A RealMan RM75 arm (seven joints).
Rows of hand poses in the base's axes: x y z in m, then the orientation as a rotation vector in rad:
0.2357 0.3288 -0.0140 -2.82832 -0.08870 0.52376
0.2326 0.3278 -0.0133 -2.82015 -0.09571 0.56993
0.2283 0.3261 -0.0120 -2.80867 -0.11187 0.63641
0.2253 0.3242 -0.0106 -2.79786 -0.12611 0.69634
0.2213 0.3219 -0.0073 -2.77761 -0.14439 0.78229
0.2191 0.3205 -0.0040 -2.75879 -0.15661 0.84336
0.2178 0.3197 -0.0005 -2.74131 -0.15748 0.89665
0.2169 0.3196 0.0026 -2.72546 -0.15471 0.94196
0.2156 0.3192 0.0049 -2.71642 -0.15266 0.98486
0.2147 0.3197 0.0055 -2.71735 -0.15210 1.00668
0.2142 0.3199 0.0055 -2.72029 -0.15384 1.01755
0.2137 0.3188 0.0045 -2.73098 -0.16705 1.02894
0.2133 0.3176 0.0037 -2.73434 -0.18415 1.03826
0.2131 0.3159 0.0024 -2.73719 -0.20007 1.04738
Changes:
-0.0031 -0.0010 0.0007 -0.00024 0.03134 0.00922
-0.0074 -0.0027 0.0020 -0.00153 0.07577 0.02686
-0.0104 -0.0046 0.0034 -0.00356 0.11581 0.04268
-0.0144 -0.0069 0.0067 -0.00424 0.17415 0.06367
-0.0166 -0.0083 0.0100 -0.00211 0.21648 0.07781
-0.0179 -0.0091 0.0135 -0.00105 0.25456 0.08357
-0.0188 -0.0092 0.0166 -0.00026 0.28750 0.08611
-0.0201 -0.0096 0.0189 -0.00572 0.31720 0.08969
-0.0210 -0.0091 0.0195 -0.01385 0.33090 0.09249
-0.0215 -0.0089 0.0195 -0.02011 0.33690 0.09553
-0.0220 -0.0100 0.0185 -0.03297 0.34022 0.10722
-0.0224 -0.0112 0.0177 -0.03810 0.34361 0.12041
-0.0226 -0.0129 0.0164 -0.04287 0.34708 0.13270

